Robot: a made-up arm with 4 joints.
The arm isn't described. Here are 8 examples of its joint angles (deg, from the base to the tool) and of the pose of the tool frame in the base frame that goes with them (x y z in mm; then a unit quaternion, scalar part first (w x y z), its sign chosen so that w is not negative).
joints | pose
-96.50 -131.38 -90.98 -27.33 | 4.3 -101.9 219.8 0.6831 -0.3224 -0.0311 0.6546
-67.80 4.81 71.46 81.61 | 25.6 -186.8 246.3 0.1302 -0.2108 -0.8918 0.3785
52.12 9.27 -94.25 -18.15 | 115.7 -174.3 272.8 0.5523 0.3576 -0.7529 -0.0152
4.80 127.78 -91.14 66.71 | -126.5 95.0 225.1 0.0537 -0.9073 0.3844 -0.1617
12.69 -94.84 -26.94 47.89 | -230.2 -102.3 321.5 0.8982 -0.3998 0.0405 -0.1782
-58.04 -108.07 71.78 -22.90 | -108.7 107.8 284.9 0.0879 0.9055 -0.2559 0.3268
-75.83 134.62 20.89 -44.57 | -371.9 -29.4 244.6 0.3607 0.5980 0.7138 -0.0524
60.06 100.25 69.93 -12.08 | 94.5 -216.7 281.5 0.8191 -0.1758 0.1762 0.5168
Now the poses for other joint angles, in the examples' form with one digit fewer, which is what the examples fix.
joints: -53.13 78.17 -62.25 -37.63
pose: -296 0 116 0.646 0.379 0.382 -0.541
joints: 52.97 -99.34 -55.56 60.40
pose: -220 -157 280 0.861 -0.427 -0.266 -0.074
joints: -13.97 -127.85 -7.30 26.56
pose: -219 1 319 0.587 -0.740 0.065 -0.322
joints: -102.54 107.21 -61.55 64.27
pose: -287 28 364 0.200 0.832 -0.002 -0.518
